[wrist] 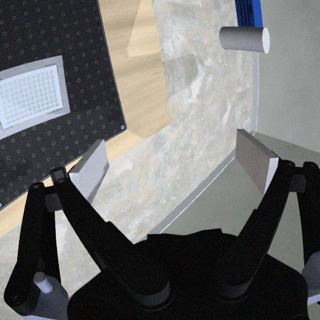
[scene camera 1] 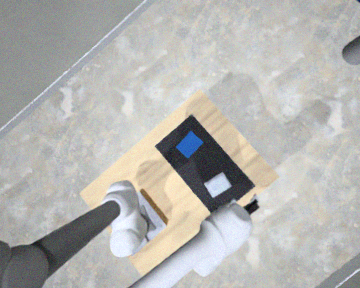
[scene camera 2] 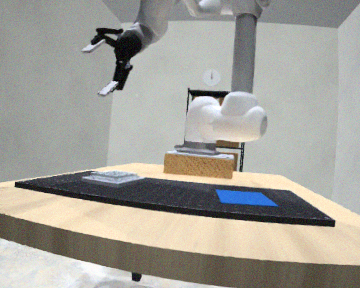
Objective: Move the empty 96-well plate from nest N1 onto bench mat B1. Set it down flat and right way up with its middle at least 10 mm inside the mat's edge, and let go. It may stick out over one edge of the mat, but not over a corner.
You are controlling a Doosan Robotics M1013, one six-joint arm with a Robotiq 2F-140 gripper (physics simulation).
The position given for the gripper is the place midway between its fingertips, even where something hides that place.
In view: the gripper [scene camera 2: 93,74].
The gripper also shows in the wrist view [wrist: 171,147].
